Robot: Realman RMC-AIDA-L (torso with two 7-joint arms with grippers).
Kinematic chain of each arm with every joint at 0, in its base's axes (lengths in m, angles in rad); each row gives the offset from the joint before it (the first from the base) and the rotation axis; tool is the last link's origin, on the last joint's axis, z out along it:
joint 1: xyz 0 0 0.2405 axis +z
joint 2: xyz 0 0 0 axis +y
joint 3: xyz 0 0 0.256 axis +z
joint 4: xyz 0 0 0 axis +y
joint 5: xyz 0 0 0.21 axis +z
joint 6: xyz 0 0 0 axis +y
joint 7: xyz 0 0 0.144 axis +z
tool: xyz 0 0 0
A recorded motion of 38 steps. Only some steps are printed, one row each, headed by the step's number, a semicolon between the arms.
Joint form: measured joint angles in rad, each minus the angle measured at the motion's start. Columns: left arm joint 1, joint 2, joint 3, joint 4, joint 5, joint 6, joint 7; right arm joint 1, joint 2, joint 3, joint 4, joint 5, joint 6, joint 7.
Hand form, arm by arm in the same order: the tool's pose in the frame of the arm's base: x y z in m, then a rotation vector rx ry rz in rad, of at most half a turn. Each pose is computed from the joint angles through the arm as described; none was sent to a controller.
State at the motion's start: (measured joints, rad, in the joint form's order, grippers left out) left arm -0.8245 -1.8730 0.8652 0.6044 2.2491 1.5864 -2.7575; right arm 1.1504 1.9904 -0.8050 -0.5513 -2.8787 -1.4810 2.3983
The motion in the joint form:
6: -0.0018 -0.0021 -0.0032 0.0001 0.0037 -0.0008 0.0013; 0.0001 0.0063 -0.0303 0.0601 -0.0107 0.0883 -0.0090
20: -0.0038 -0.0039 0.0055 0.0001 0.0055 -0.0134 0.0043; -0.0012 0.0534 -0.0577 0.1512 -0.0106 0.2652 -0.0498
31: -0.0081 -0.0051 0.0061 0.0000 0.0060 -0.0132 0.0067; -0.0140 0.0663 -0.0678 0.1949 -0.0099 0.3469 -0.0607
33: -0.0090 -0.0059 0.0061 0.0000 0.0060 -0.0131 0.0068; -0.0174 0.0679 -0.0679 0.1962 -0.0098 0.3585 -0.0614
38: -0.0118 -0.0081 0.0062 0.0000 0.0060 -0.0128 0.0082; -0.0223 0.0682 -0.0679 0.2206 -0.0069 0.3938 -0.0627
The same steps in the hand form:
6: -0.2202 0.3950 0.0431 -2.2823 -2.0769 -0.1624; 0.1759 0.4336 -0.0077 -2.5769 1.1150 -0.5972
20: -0.2201 0.3963 0.0416 -2.2825 -2.0620 -0.1551; 0.1852 0.4311 -0.0423 -2.5824 1.0189 -0.5846
31: -0.2183 0.3970 0.0410 -2.2904 -2.0553 -0.1535; 0.1958 0.4284 -0.0539 -2.5661 1.0029 -0.5779
33: -0.2178 0.3970 0.0406 -2.2921 -2.0548 -0.1535; 0.1971 0.4287 -0.0546 -2.5605 1.0007 -0.5722
38: -0.2164 0.3973 0.0397 -2.2983 -2.0517 -0.1534; 0.2025 0.4278 -0.0580 -2.5483 1.0067 -0.5646

